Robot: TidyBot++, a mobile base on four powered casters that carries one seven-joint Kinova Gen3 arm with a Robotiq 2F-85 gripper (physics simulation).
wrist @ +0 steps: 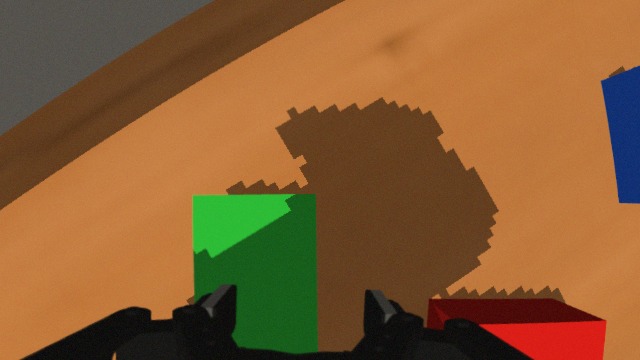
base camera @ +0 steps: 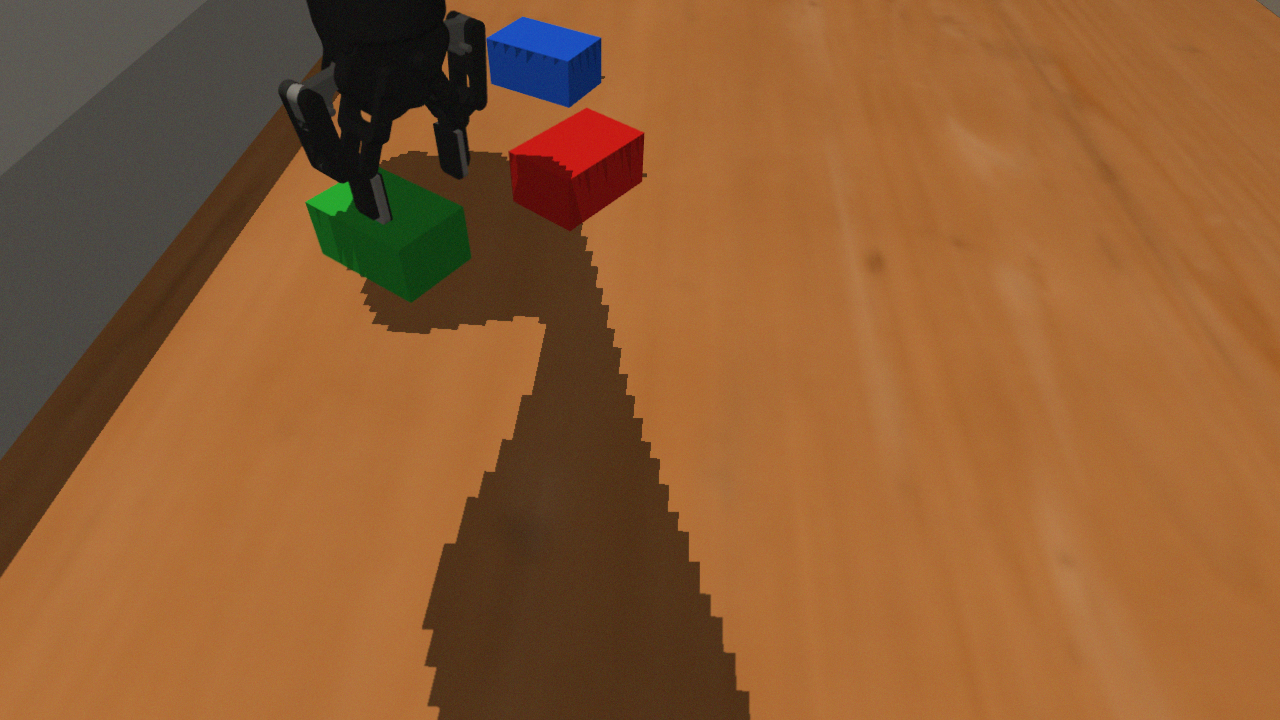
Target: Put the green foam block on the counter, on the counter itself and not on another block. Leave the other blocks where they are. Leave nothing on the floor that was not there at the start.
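Places are measured from the arm's base along level axes (x ahead, y left, z up), in metres.
Pixels of known places: gripper, fingertip midpoint: (wrist: 300, 307) (base camera: 418, 195).
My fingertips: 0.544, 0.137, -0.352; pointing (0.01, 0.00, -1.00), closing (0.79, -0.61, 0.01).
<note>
Ahead of a thing's pixels: the offset from my fingertips to its top centre, as dx, dy, dz. Level surfaces: height alone.
The green foam block {-0.012, +0.021, +0.001} (base camera: 420, 210) (wrist: 255, 250) lies flat on a wooden surface {dz -0.044} (base camera: 805, 447) (wrist: 150, 165), partly in the arm's shadow. The views do not make plain whether this wood is the counter or the floor. My gripper (base camera: 417, 189) (wrist: 300, 307) is open and empty, pointing down. It is off-centre to the block: in the wrist view the left fingertip overlaps the block's top, and the right fingertip is over the wood between the green and red blocks. The height of the fingertips above the block is hard to judge.
A red block {+0.076, -0.107, +0.001} (base camera: 586, 143) (wrist: 555, 340) lies to the right of the green block, near the right finger in the wrist view. A blue block {+0.261, -0.067, +0.001} (base camera: 546, 44) (wrist: 625, 145) lies farther off. A dark band (base camera: 116, 385) (wrist: 110, 95) and a grey surface run along the left.
</note>
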